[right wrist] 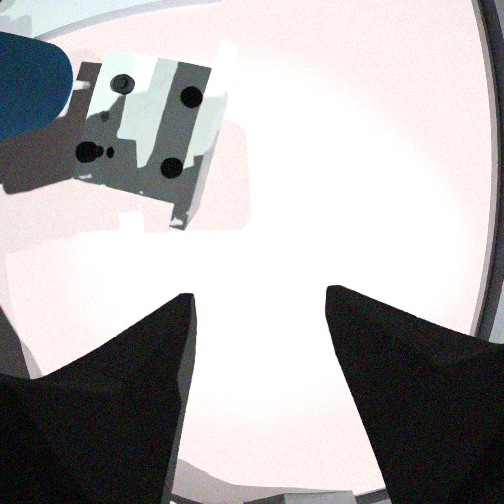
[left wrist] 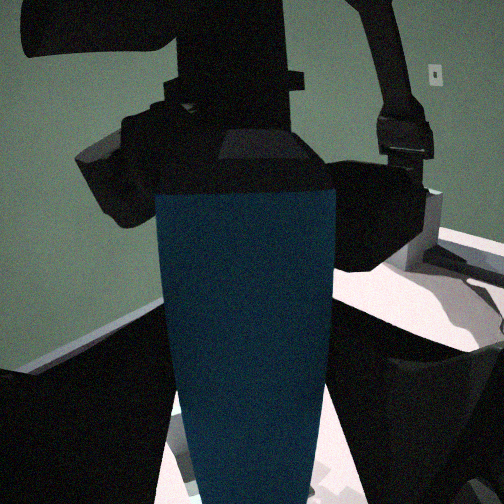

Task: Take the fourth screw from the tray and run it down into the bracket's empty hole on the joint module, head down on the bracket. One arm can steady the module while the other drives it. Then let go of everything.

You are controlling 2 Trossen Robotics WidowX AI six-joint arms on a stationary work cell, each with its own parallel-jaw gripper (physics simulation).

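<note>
In the right wrist view the grey bracket [right wrist: 145,135] lies on the white table at the upper left, with dark round spots near its corners [right wrist: 191,96]. I cannot tell which spots are screw heads and which is a bare hole. A blue tool handle [right wrist: 30,82] reaches in from the left edge, and its thin pale tip [right wrist: 80,85] points at the bracket's upper left spot [right wrist: 122,82]. My left gripper [left wrist: 250,320] is shut on this blue handle [left wrist: 245,340], which fills the middle of the left wrist view. My right gripper [right wrist: 260,300] is open and empty, apart from the bracket.
The right arm [left wrist: 400,125] rises at the upper right of the left wrist view, against a green wall. A grey block [left wrist: 420,230] stands on the white table below it. The table's curved rim [right wrist: 487,200] runs down the right side of the right wrist view.
</note>
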